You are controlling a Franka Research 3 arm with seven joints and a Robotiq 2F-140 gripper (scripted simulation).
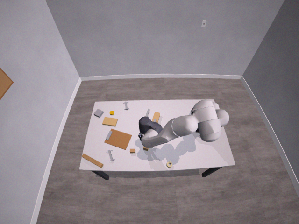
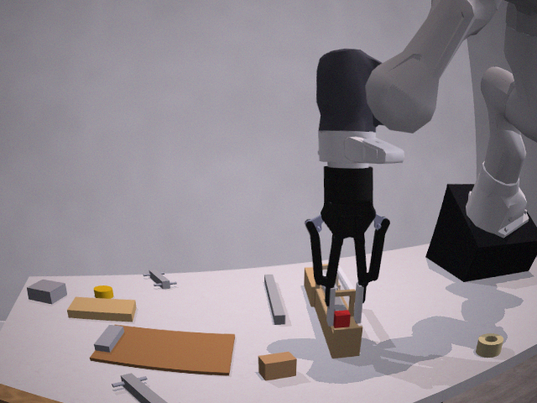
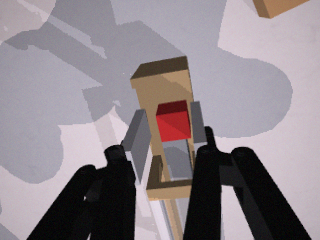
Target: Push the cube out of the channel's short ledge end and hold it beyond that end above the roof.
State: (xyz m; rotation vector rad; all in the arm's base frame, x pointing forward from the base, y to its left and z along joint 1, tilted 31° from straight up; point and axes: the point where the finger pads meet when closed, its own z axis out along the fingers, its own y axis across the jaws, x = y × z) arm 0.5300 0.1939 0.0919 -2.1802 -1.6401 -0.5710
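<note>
Right now the red cube is 3 cm below my hand. From my hand the other things lie so: tan wooden block: 13 cm ahead, 6 cm to the left, 7 cm below; then long grey bar: 3 cm ahead, 30 cm to the right, 7 cm below; then tan wooden channel: 3 cm behind, 13 cm to the right, 3 cm below.
</note>
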